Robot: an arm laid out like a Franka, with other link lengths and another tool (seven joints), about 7 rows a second.
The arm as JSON. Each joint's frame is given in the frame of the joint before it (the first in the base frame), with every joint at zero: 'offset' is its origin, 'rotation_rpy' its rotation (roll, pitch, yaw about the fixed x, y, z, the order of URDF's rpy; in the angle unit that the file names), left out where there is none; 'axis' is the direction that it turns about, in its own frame. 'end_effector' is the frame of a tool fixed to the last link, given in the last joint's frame.
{
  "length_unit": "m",
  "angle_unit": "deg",
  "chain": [
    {
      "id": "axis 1",
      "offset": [
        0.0,
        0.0,
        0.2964
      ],
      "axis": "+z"
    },
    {
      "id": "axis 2",
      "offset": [
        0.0,
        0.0,
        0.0
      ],
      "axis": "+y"
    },
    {
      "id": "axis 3",
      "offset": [
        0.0,
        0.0,
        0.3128
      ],
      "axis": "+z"
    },
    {
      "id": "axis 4",
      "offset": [
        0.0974,
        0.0,
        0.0
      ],
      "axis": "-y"
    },
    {
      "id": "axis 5",
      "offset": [
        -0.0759,
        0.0,
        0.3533
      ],
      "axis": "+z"
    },
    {
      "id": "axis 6",
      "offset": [
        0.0,
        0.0,
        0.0
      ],
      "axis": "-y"
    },
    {
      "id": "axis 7",
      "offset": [
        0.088,
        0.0,
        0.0
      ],
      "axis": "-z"
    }
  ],
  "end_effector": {
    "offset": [
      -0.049,
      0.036,
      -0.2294
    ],
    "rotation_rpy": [
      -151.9,
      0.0,
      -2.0
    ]
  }
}
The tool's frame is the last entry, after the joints.
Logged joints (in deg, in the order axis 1, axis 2, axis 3, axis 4, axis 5, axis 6, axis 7), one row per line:
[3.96 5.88 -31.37 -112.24 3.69 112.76 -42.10]
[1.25 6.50 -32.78 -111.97 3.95 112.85 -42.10]
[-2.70 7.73 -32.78 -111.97 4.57 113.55 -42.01]
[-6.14 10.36 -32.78 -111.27 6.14 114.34 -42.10]
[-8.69 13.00 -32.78 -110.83 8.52 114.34 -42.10]
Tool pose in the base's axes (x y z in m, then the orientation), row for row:
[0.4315 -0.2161 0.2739 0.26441 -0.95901 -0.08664 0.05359]
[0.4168 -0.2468 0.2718 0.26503 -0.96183 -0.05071 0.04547]
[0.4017 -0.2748 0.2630 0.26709 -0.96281 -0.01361 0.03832]
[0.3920 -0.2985 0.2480 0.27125 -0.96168 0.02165 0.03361]
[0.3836 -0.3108 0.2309 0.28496 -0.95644 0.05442 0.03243]
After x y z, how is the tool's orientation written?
As a quaternion, w x y z.
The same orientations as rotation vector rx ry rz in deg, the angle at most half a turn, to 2 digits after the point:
[-148.50 -13.42 8.30]
[-148.89 -7.85 7.04]
[-148.88 -2.10 5.93]
[-148.39 3.34 5.19]
[-146.57 8.34 4.97]

